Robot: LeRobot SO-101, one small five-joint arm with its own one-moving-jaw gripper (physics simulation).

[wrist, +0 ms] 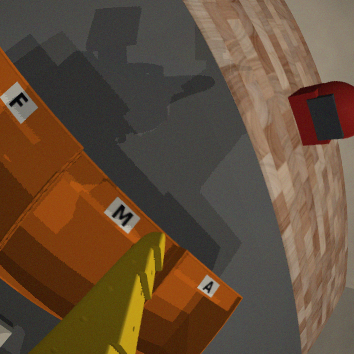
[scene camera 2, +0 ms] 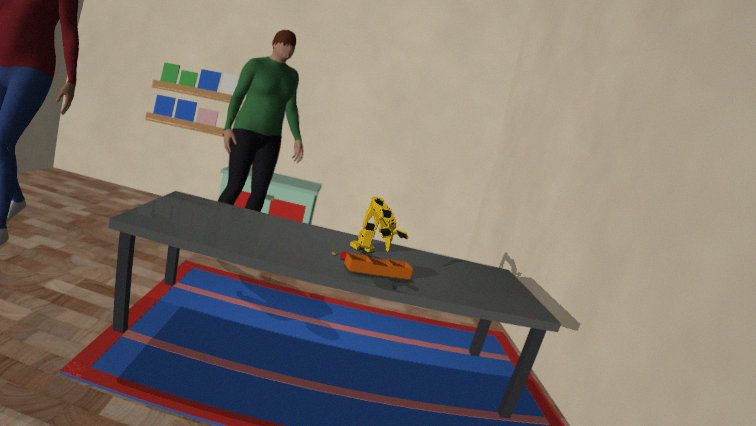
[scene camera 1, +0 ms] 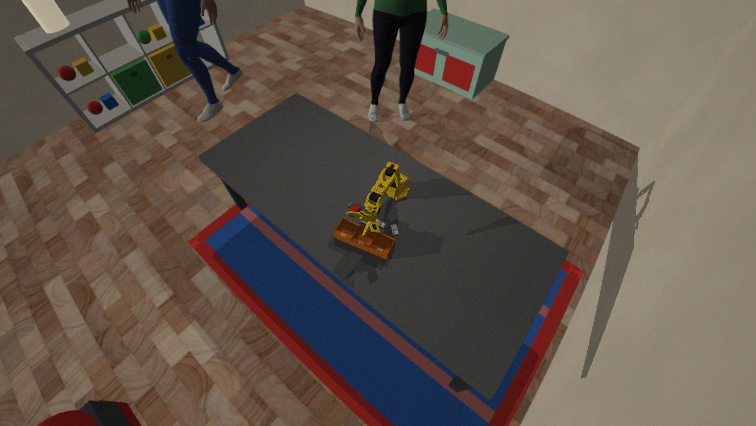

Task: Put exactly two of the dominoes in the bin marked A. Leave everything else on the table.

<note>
I see an orange three-part bin (scene camera 1: 379, 244).
The orange three-part bin also shows in the wrist view (wrist: 72, 223) and in scene camera 2 (scene camera 2: 359, 263).
</note>
